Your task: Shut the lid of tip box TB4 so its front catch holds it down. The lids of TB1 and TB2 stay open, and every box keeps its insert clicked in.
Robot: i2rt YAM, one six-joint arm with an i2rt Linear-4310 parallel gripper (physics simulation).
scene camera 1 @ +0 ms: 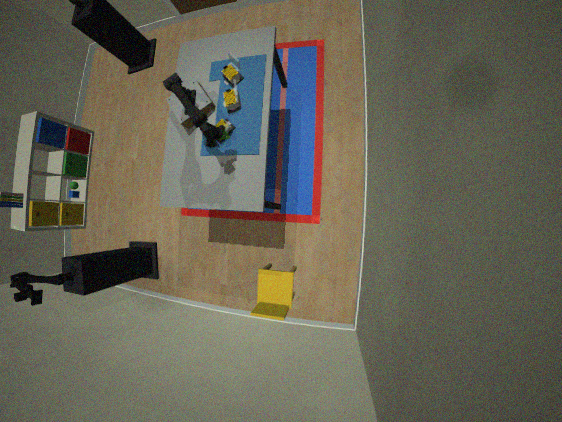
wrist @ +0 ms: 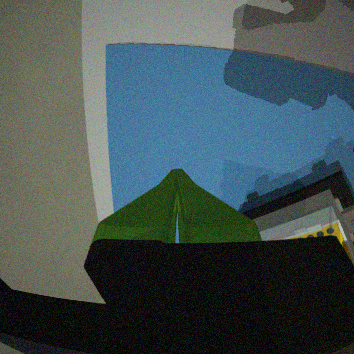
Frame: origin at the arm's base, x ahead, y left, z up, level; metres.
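Where they show: gripper, fingertip midpoint: (scene camera 1: 229,137) (wrist: 176,177).
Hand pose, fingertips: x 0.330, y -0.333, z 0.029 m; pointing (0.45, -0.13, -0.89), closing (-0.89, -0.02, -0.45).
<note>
Each offset is from my fingertips to the top centre of the thing. Level surfaces: height alone.
The nearest tip box (scene camera 1: 220,122) (wrist: 327,233) has a yellow perforated insert and stands on the blue mat {0.115 m down} (scene camera 1: 247,140) (wrist: 160,110); its label cannot be read. In the wrist view it is at the lower right, partly hidden by the gripper body, with a dark edge and a pale translucent part beside the insert. My gripper (scene camera 1: 226,135) (wrist: 176,177) is shut, with its green fingers together and nothing visible between them, close beside this box. Two more boxes with yellow inserts {0.034 m back, 0.534 m left, 0.041 m down} (scene camera 1: 231,73) {0.029 m back, 0.325 m left, 0.041 m down} (scene camera 1: 230,98) stand farther along the mat; their labels and exact lid angles are too small to tell.
The arm reaches across the grey table {0.118 m down} (scene camera 1: 225,192) (wrist: 95,100). A brown block (scene camera 1: 207,109) lies beneath or beside the arm. Arm shadows fall on the mat and table. A yellow chair (scene camera 1: 275,287), a shelf unit (scene camera 1: 22,170) and black pedestals (scene camera 1: 107,267) (scene camera 1: 112,32) stand off the table.
</note>
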